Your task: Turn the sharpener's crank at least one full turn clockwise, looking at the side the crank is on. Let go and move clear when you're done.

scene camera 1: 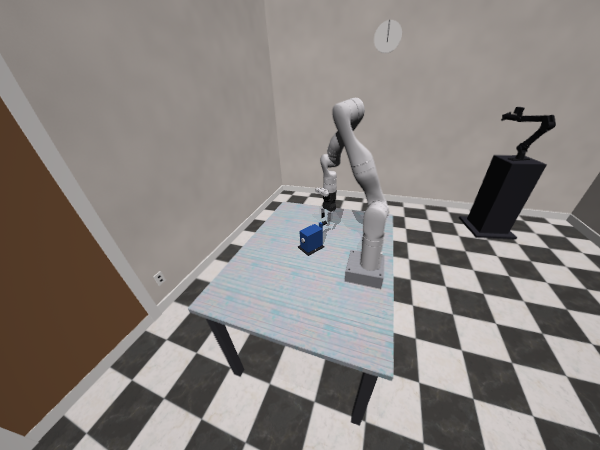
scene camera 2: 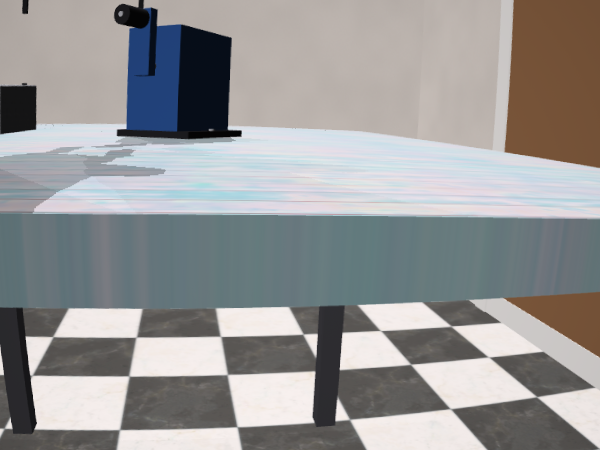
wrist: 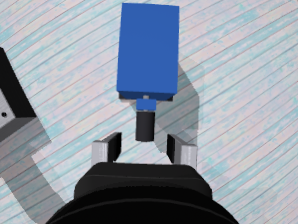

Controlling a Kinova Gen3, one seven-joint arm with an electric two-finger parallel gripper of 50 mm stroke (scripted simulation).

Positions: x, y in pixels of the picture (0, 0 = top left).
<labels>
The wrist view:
my gripper: 144, 143
blue box sharpener: 147, 68
</labels>
